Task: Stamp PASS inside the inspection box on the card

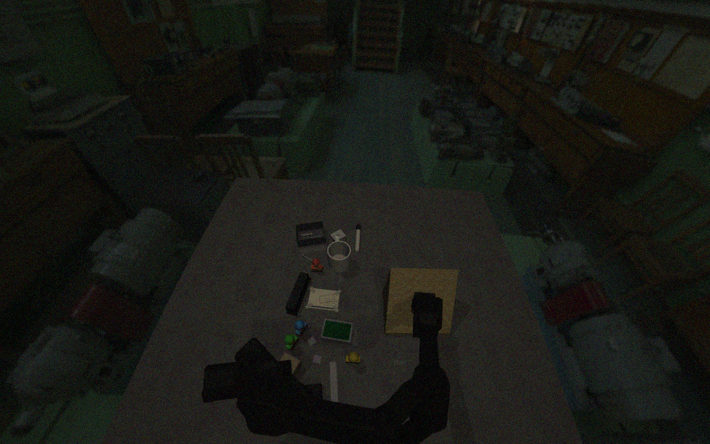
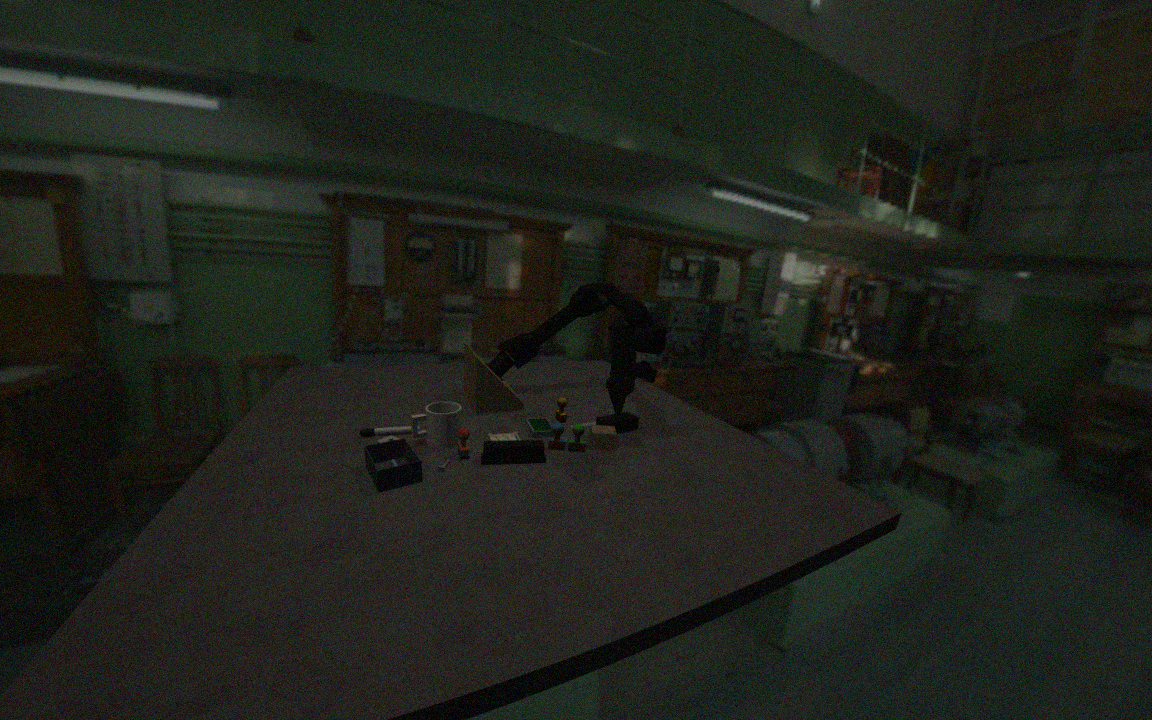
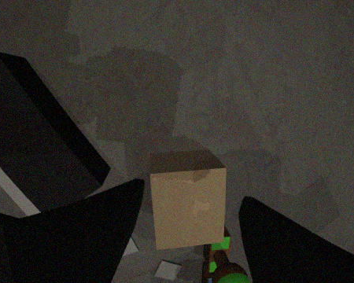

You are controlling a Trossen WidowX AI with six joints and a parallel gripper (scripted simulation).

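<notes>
Now: gripper tip 10 cm to the left of the green stamp and 7 cm above it. From my gripper tip the other things lie so: black box: 9 cm behind, 6 cm to the left, 7 cm below; tan block: 1 cm behind, 3 cm to the right, 6 cm below; blue stamp: 2 cm behind, 15 cm to the right, 7 cm below.
</notes>
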